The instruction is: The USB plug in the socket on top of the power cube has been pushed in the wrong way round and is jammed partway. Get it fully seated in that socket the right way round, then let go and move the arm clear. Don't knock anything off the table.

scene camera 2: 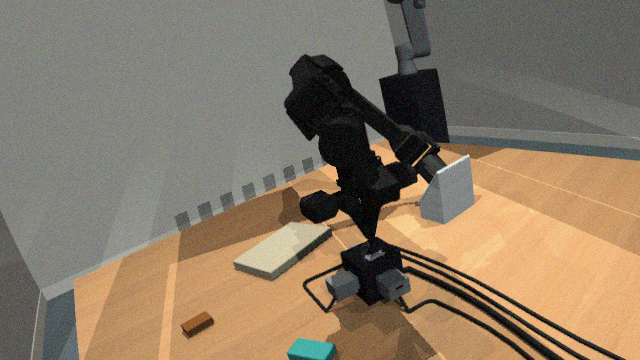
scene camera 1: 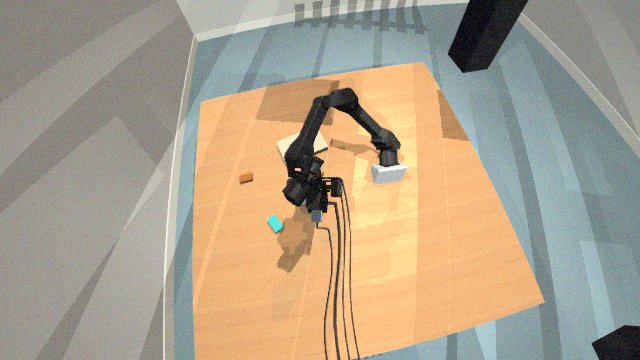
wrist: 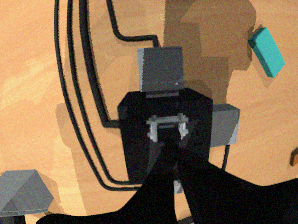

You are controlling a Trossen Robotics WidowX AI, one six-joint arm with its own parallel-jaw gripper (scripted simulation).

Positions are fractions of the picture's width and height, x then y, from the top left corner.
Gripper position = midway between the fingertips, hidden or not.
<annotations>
my gripper: scene camera 2 0.58, 0.66; scene camera 1 0.49, 0.55; wrist 0.58, 0.69
</annotations>
